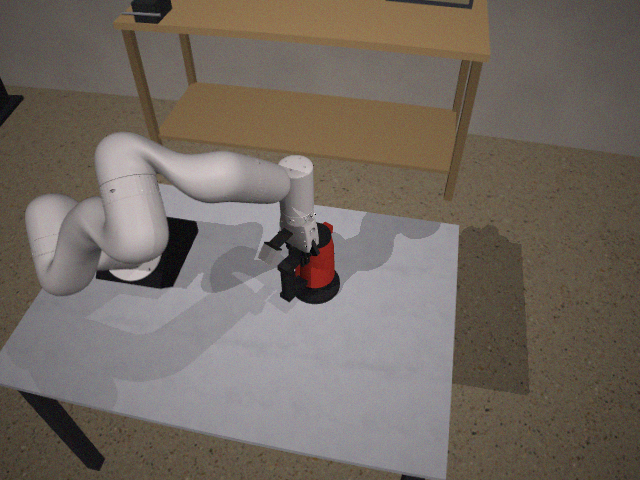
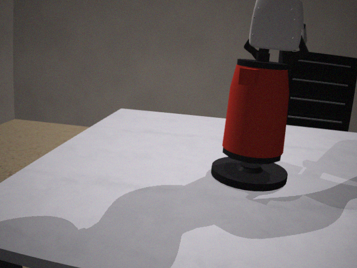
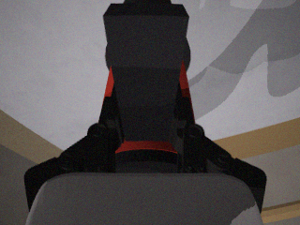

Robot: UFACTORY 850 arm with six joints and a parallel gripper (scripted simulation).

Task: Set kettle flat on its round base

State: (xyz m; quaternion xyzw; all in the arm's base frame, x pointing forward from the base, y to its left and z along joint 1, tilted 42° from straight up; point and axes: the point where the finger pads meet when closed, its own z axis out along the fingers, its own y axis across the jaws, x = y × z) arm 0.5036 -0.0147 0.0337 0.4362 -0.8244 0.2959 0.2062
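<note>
My hand is 2 cm short of the red kettle, 3 cm to the right of it and 5 cm above it. The rest, counted from my hand: round black base 4 cm ahead, 6 cm to the left, 18 cm below.
</note>
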